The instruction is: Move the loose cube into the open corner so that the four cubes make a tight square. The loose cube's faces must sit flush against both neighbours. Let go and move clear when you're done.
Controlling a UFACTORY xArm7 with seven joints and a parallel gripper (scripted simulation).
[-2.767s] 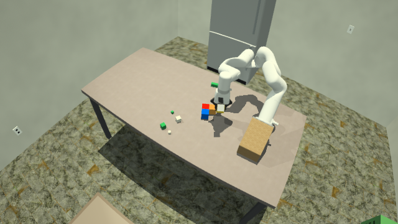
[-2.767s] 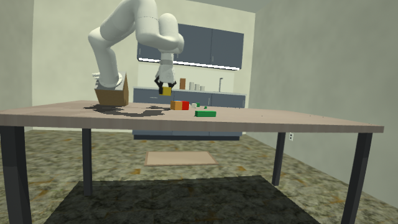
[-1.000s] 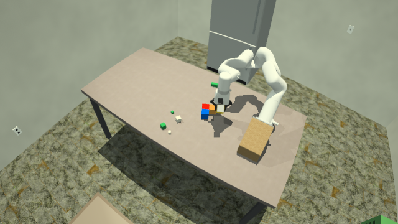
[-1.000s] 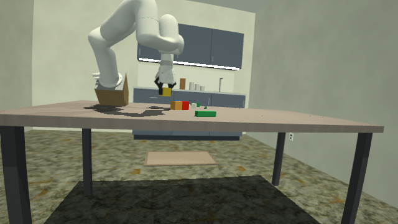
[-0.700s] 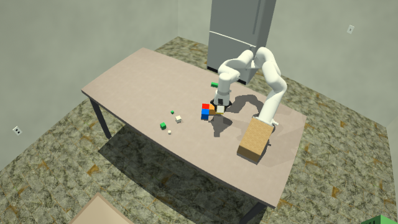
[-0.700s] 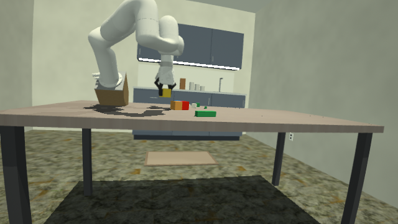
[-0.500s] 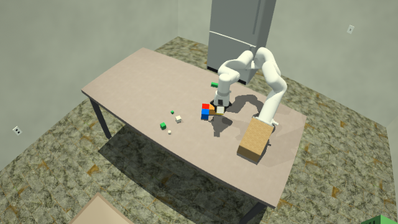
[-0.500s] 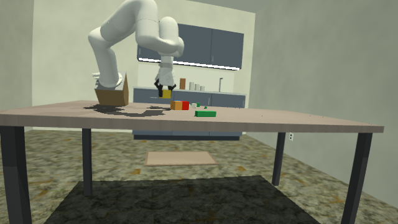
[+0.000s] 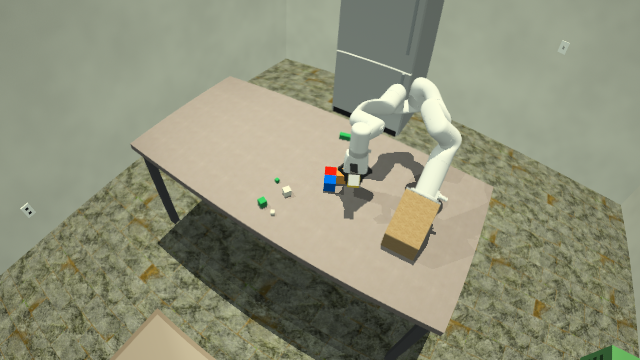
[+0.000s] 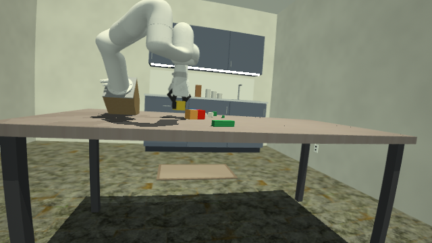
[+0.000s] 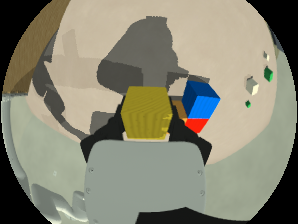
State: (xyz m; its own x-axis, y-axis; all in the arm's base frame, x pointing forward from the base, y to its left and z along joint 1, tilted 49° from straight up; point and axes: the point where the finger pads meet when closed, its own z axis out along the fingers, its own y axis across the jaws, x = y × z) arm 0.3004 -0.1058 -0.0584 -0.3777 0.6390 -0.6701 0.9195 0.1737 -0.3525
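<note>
My hand is 7 cm short of the orange cube, 3 cm to the left of it and 4 cm above it. Also, from my hand: red cube (11 cm ahead, 1 cm to the right, 4 cm below); yellow cube (right at my hand); blue cube (9 cm ahead, 3 cm to the left, 4 cm below).
</note>
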